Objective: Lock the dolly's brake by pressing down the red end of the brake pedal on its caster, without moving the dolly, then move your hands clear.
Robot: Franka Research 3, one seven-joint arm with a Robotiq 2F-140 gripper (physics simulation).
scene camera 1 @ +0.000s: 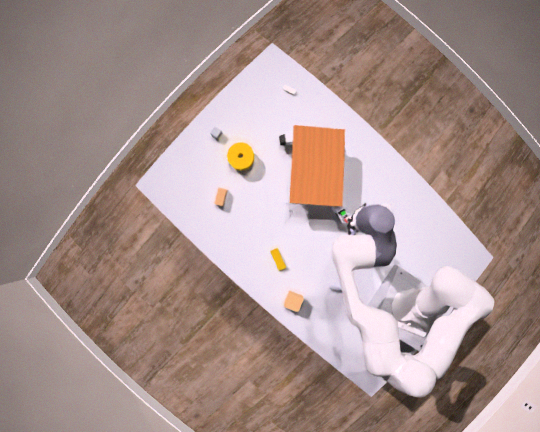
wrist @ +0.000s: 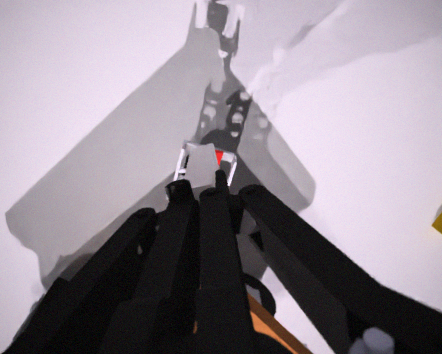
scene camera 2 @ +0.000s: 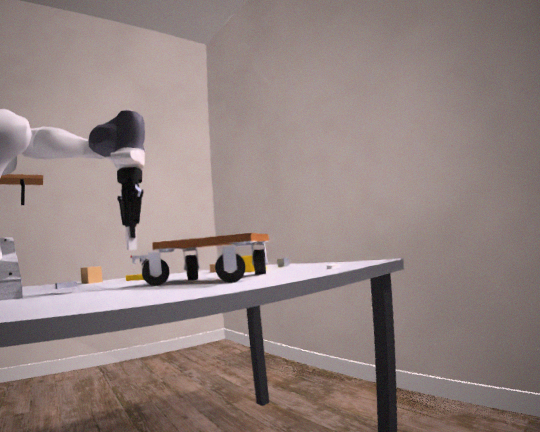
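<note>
The dolly has an orange deck (scene camera 1: 317, 165) (scene camera 2: 210, 241) and stands upright on black wheels. The brake pedal sticks out from the caster at the deck corner nearest the arm. Its green end (scene camera 1: 343, 213) lies nearer the deck, and its red end (scene camera 1: 346, 220) (scene camera 2: 133, 258) (wrist: 219, 157) lies farther out. My gripper (scene camera 2: 131, 246) (wrist: 206, 163) is shut and empty, pointing down. Its pale fingertips are a little above the pedal in the second scene view. In the wrist view they cover much of the pedal, with part of the red end showing beside them; the green end is hidden there.
A yellow spool (scene camera 1: 233, 160), a grey cube (scene camera 1: 216, 133) and an orange block (scene camera 1: 220, 197) lie beyond the dolly's side. A yellow block (scene camera 1: 278, 259) (scene camera 2: 134, 277) (wrist: 438, 223) and another orange block (scene camera 1: 294, 301) (scene camera 2: 91, 274) lie nearer the arm. A white piece (scene camera 1: 289, 89) (scene camera 2: 331, 266) lies past the dolly.
</note>
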